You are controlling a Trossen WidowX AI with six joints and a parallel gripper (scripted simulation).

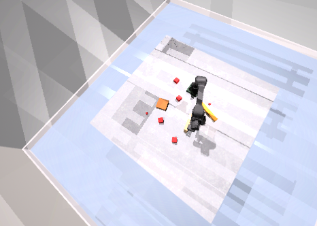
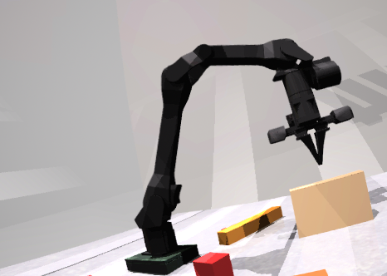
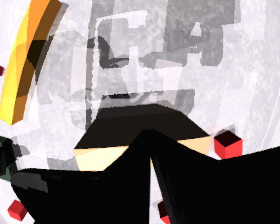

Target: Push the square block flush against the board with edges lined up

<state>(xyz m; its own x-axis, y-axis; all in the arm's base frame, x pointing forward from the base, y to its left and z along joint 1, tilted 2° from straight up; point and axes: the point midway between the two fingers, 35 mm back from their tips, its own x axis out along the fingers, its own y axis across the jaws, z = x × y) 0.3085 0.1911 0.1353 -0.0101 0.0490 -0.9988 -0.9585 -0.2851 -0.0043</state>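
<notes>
My gripper tip is now 8 cm above the pale tan block, 4 cm to the left of it and 1 cm short of it. Also, from my gripper tip: orange square block 34 cm to the right, 11 cm below, 1 cm ahead; then long yellow-orange bar 20 cm behind, 11 cm below, 2 cm to the left.
</notes>
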